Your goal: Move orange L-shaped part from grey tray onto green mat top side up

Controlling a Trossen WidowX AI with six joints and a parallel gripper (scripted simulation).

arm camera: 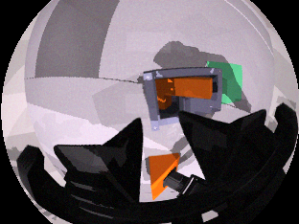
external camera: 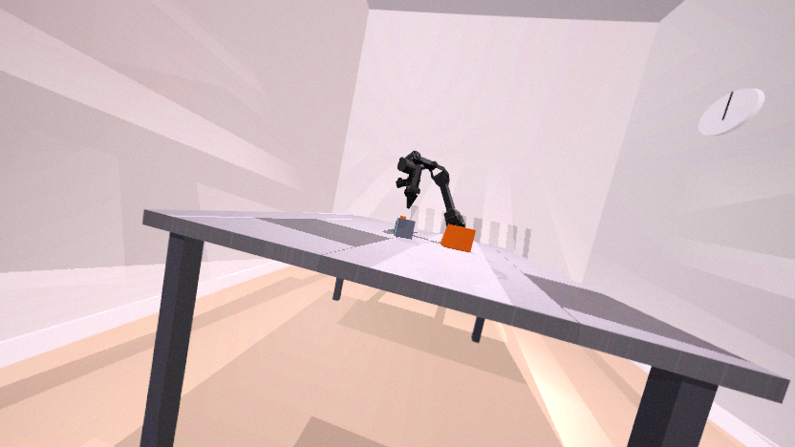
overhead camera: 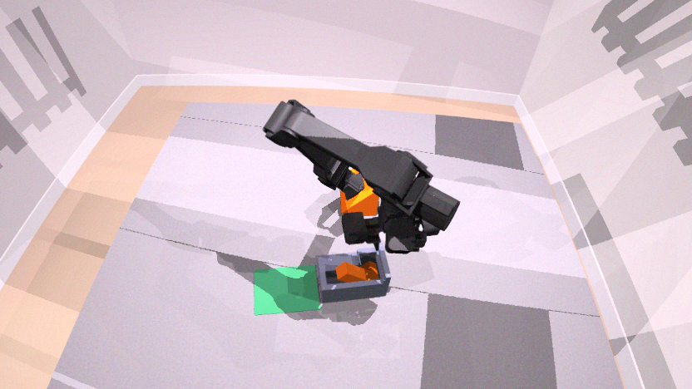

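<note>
The orange L-shaped part lies 10 cm below my gripper tip and 4 cm to the right of it. Round my gripper tip: green mat (22 cm to the right, 16 cm below, 1 cm ahead).
</note>
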